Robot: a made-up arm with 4 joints. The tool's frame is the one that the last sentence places.
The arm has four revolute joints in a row. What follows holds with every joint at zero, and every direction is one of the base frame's.
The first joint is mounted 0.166 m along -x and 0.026 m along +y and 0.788 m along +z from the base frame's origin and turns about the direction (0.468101, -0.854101, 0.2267), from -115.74 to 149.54 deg.
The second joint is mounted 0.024 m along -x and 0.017 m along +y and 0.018 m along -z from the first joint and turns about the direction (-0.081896, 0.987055, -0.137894), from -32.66 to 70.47 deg.
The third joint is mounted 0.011 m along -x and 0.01 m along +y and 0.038 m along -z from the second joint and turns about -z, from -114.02 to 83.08 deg.
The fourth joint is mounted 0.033 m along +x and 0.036 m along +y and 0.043 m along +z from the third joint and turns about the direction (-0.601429, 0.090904, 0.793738), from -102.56 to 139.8 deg.
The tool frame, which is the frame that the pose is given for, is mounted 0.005 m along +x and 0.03 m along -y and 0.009 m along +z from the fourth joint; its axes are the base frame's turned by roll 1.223, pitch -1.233 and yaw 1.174 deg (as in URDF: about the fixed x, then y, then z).
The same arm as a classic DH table. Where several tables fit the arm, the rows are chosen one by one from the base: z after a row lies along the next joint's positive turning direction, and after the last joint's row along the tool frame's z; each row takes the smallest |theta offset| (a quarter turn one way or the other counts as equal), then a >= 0, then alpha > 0; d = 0 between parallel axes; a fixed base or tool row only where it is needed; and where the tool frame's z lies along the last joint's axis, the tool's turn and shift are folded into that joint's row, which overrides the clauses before.
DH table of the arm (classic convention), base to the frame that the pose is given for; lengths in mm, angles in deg. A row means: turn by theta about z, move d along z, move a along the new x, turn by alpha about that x. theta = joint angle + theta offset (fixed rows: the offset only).
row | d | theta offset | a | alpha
base (fixed) | 811.9 | 28.73 | -133.1 | 76.9
joint 1 | -167.9 | -80.02 | 9.1 | -155.87
joint 2 | -24.9 | -75.58 | -10.1 | -82.07
joint 3 | -42.1 | -76.66 | 40.5 | 142.54
joint 4 | -62.5 | -2.38 | -28.4 | 36.48
tool (fixed) | 23.8 | -78.32 | 0 | 0
Joint limits (deg, base to tool): -115.74..149.54 -32.66..70.47 -114.02..83.08 -102.56..139.8

